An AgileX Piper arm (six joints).
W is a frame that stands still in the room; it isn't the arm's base.
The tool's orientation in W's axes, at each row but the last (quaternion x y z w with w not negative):
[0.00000, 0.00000, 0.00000, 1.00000]
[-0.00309, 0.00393, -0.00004, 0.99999]
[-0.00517, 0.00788, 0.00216, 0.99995]
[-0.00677, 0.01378, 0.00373, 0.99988]
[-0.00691, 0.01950, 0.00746, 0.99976]
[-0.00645, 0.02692, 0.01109, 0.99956]
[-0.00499, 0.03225, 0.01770, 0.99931]
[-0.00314, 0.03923, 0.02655, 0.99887]
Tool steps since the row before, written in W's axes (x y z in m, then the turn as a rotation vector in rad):
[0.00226, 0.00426, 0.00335, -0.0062, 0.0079, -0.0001]
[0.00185, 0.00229, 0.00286, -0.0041, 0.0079, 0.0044]
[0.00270, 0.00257, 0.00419, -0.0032, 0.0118, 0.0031]
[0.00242, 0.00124, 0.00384, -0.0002, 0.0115, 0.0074]
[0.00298, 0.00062, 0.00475, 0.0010, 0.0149, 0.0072]
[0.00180, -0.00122, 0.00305, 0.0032, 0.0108, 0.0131]
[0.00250, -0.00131, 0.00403, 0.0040, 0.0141, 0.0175]
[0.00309, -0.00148, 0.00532, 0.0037, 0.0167, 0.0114]
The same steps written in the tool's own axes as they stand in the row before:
[0.00226, 0.00426, 0.00335, -0.0062, 0.0079, -0.0001]
[0.00183, 0.00227, 0.00289, -0.0041, 0.0079, 0.0044]
[0.00264, 0.00251, 0.00426, -0.0032, 0.0118, 0.0032]
[0.00232, 0.00117, 0.00392, -0.0003, 0.0114, 0.0075]
[0.00280, 0.00051, 0.00487, 0.0009, 0.0148, 0.0074]
[0.00161, -0.00130, 0.00313, 0.0027, 0.0106, 0.0134]
[0.00219, -0.00143, 0.00417, 0.0034, 0.0138, 0.0179]
[0.00258, -0.00166, 0.00553, 0.0037, 0.0164, 0.0118]

